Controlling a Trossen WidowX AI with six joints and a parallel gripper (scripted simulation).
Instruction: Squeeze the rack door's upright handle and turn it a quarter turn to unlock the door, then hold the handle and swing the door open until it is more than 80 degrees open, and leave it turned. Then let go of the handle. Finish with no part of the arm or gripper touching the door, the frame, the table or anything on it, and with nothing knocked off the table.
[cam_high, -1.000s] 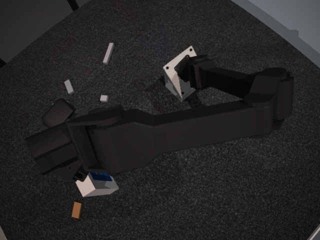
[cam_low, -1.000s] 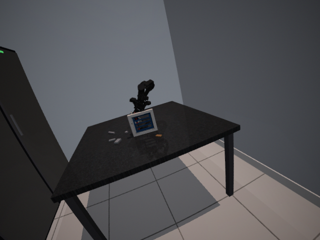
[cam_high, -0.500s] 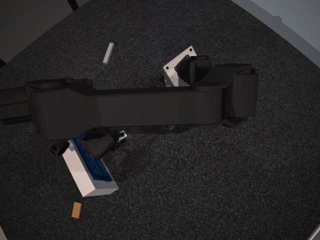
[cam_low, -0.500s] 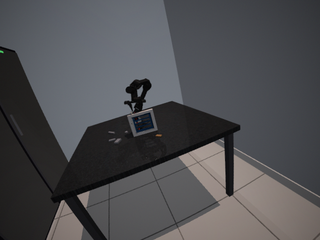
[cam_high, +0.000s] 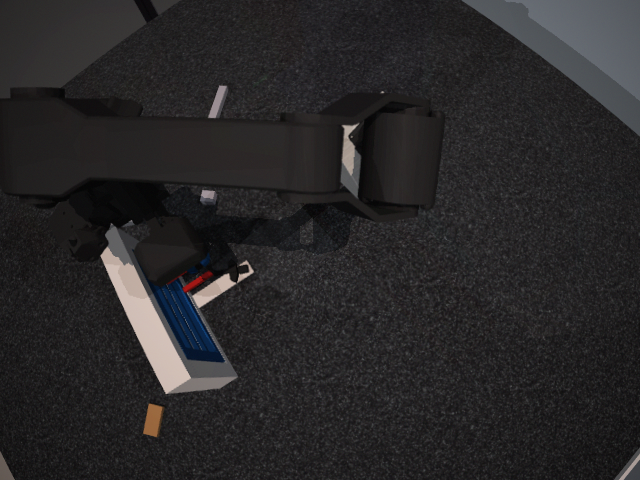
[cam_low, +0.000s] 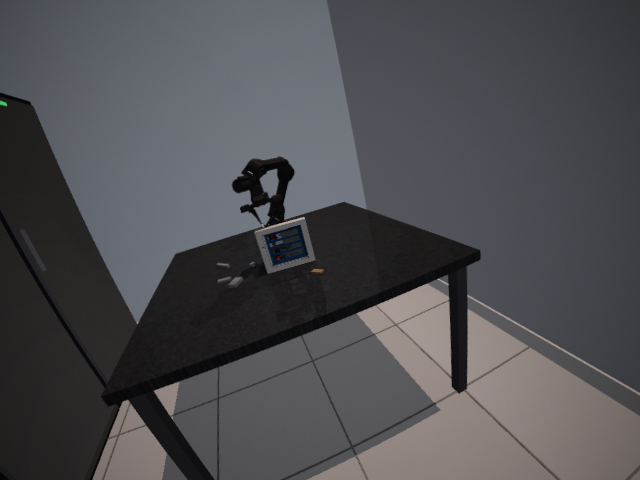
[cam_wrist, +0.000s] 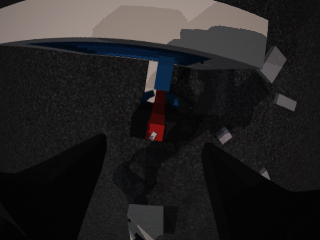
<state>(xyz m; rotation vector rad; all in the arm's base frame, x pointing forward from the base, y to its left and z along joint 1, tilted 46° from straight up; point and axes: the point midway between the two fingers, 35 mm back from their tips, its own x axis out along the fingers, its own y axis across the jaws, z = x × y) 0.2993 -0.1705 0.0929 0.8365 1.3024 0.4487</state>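
Right now the upright handle is 9 cm below my gripper tip. Also, from my gripper tip: grey bar (22 cm behind, 26 cm to the right, 20 cm below); then brown block (24 cm ahead, 9 cm to the left, 20 cm below).
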